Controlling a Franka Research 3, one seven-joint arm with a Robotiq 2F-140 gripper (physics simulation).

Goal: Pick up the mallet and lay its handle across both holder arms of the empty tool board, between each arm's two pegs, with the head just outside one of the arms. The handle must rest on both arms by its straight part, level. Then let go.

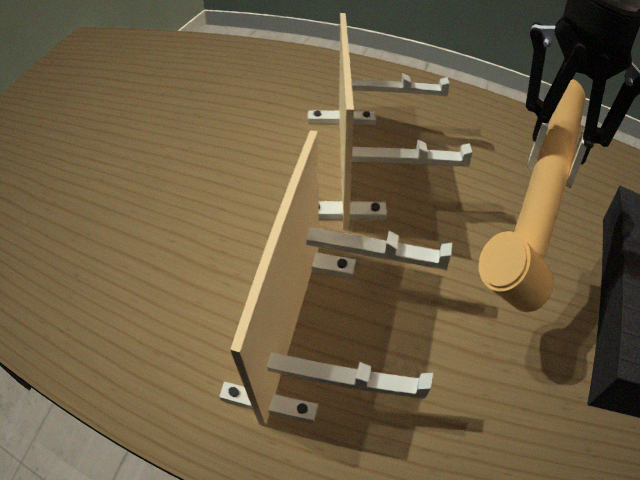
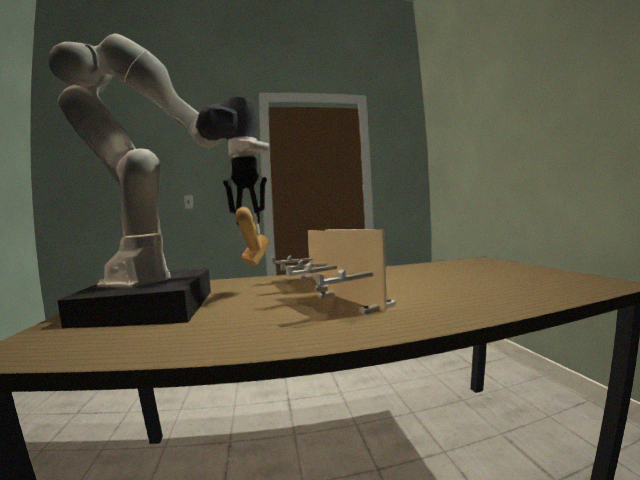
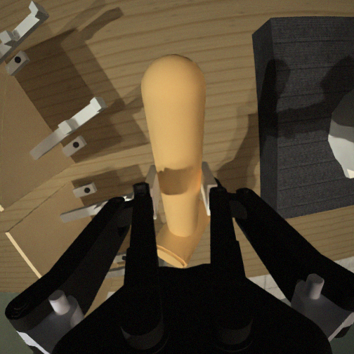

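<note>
My gripper (image 1: 557, 152) (image 2: 248, 223) (image 3: 179, 174) is shut on the handle of the orange mallet (image 1: 547, 196) (image 2: 249, 235) (image 3: 174, 115). The mallet hangs in the air, its handle slanting and its head lower, on the base side of the holder arms and touching none of them. Two upright tool boards show: a near board (image 1: 289, 279) (image 2: 356, 258) and a far board (image 1: 347, 155) (image 3: 22, 145). Each has two pale holder arms with two pegs per arm, such as the near board's front arm (image 1: 320, 370). No tool lies on any arm.
The robot's black base block (image 1: 620, 320) (image 2: 124, 307) (image 3: 310, 125) stands on the wooden table (image 1: 129, 180) (image 2: 449, 304) opposite the boards' arms. The boards stand close together, on small feet. A closed door (image 2: 315, 170) is behind the table.
</note>
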